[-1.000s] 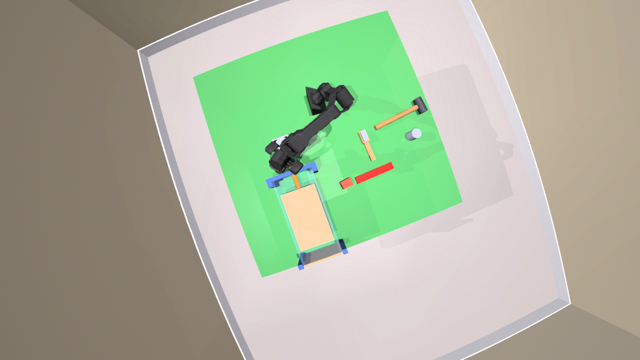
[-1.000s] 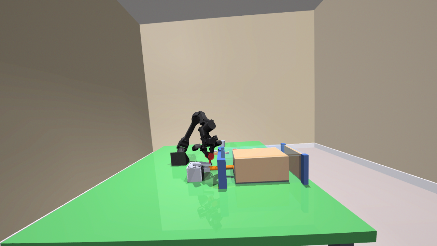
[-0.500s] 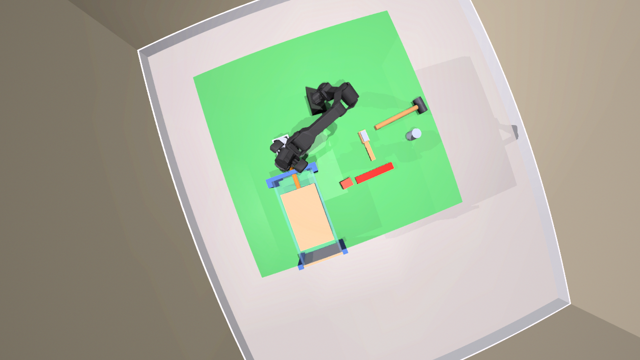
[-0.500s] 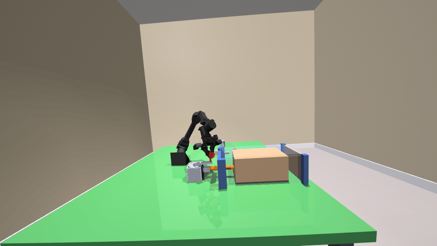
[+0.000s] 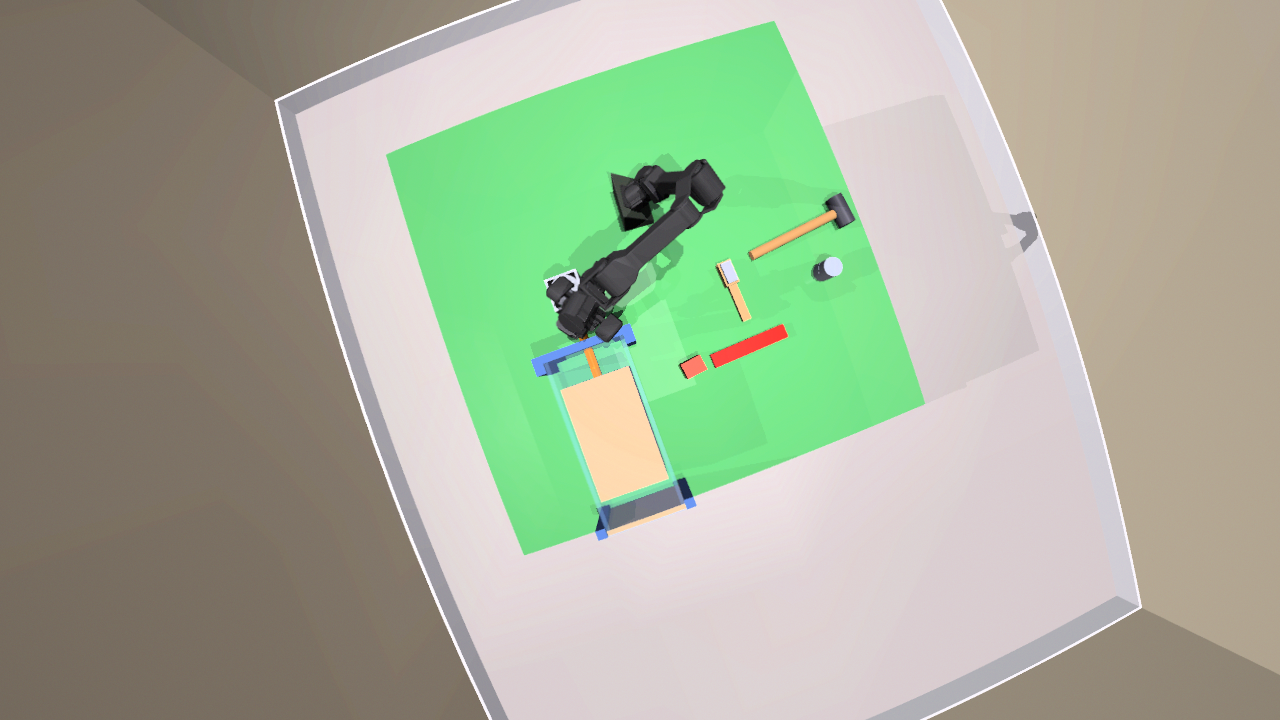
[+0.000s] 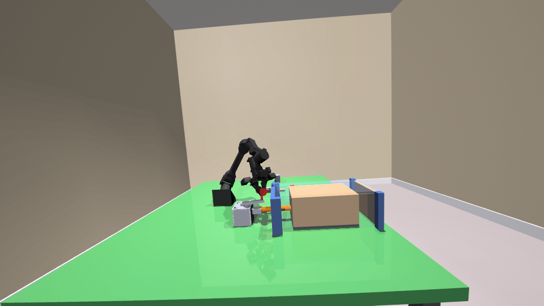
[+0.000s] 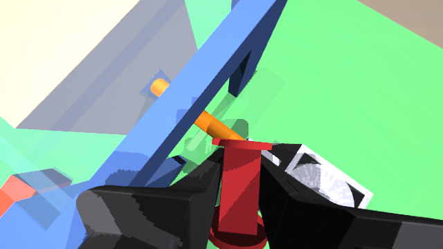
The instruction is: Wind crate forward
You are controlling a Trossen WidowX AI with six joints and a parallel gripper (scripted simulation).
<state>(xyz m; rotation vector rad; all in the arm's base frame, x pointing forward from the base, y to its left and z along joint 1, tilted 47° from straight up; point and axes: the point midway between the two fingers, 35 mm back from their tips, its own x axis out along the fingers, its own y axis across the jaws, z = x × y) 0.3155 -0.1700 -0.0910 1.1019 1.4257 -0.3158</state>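
My gripper tip is 5 cm past the winch handle and 3 cm above it. Also, from my gripper tip: blue steel frame 6 cm ahead, 3 cm below; then winch 12 cm behind, 4 cm to the right, 10 cm below; then red knob 1 cm behind, 1 cm to the left.
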